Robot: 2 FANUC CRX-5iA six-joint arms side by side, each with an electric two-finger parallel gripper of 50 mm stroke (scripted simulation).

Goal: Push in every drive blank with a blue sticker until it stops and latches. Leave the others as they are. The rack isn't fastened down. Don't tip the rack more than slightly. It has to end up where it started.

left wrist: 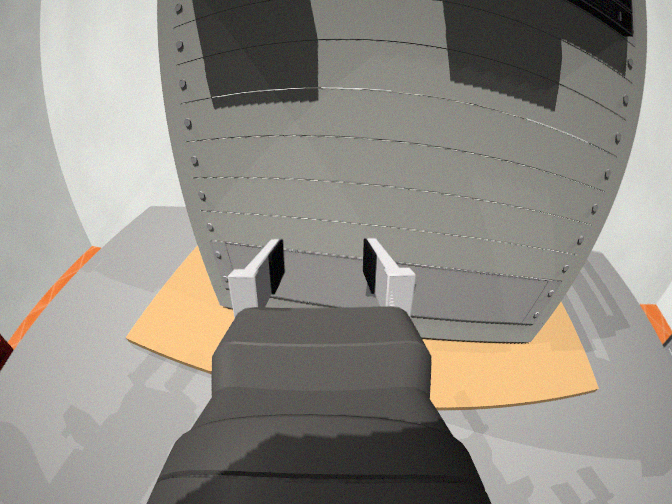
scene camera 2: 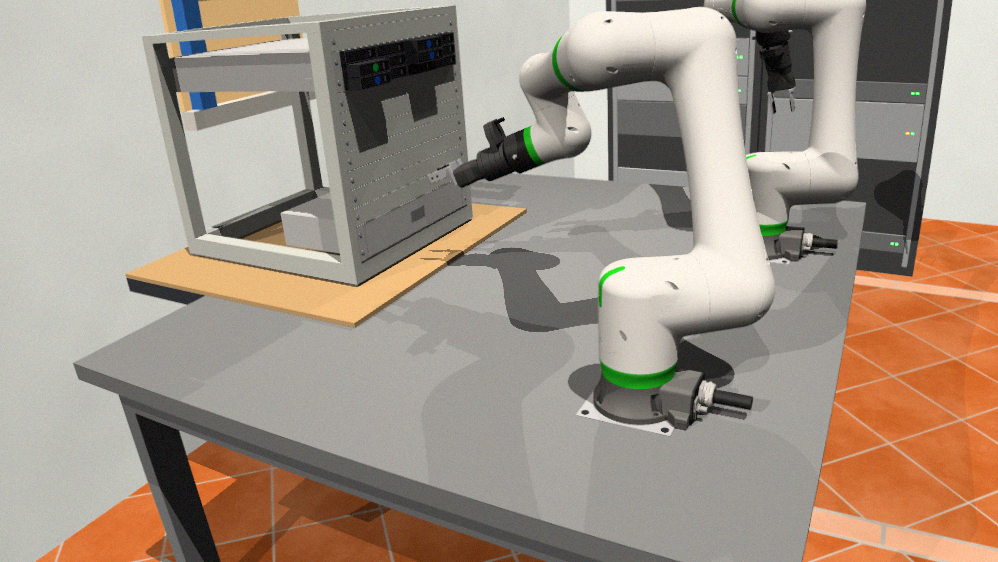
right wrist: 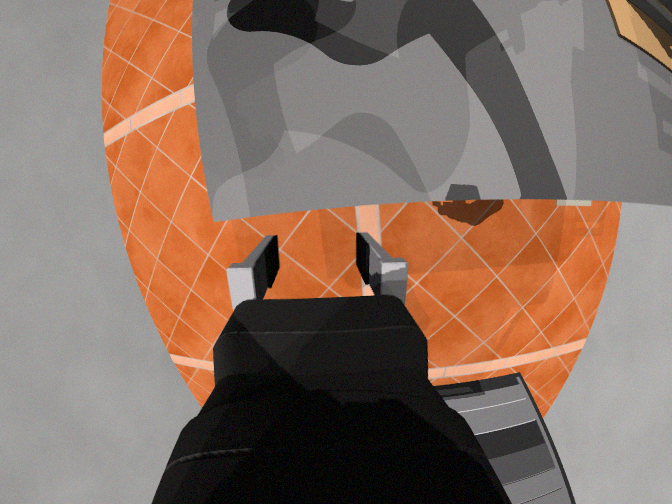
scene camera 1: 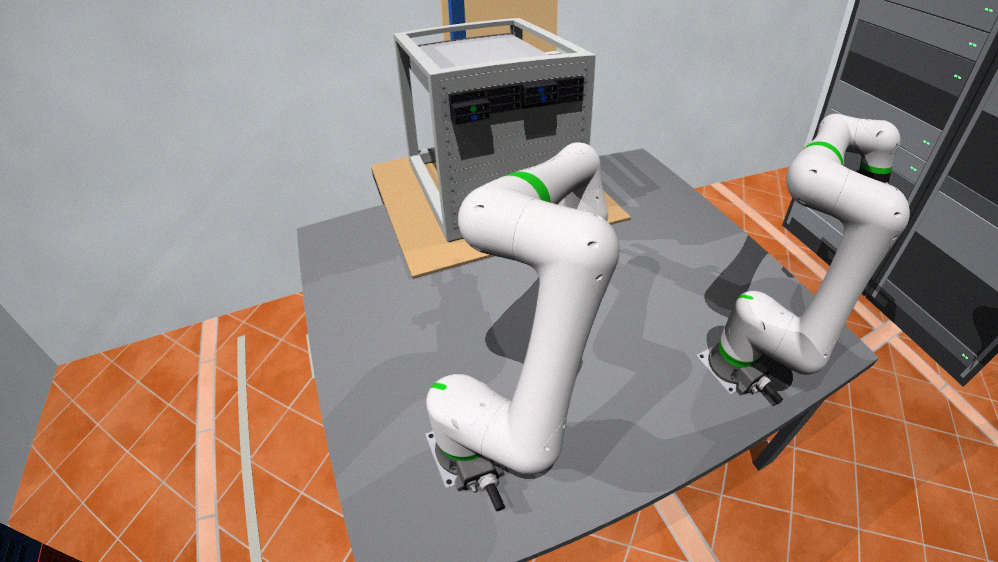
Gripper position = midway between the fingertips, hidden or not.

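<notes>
A grey rack (scene camera 2: 380, 144) is visible, with the rack (scene camera 1: 468, 156) and the rack (left wrist: 496, 215) visible as well. Scene camera 2 also shows a wooden board (scene camera 2: 336, 302). My left gripper (scene camera 2: 434, 175) is visible, and the left wrist view includes my left gripper (left wrist: 323, 255). My right gripper (scene camera 2: 783, 111) is visible, and the right wrist view includes my right gripper (right wrist: 317, 250).
</notes>
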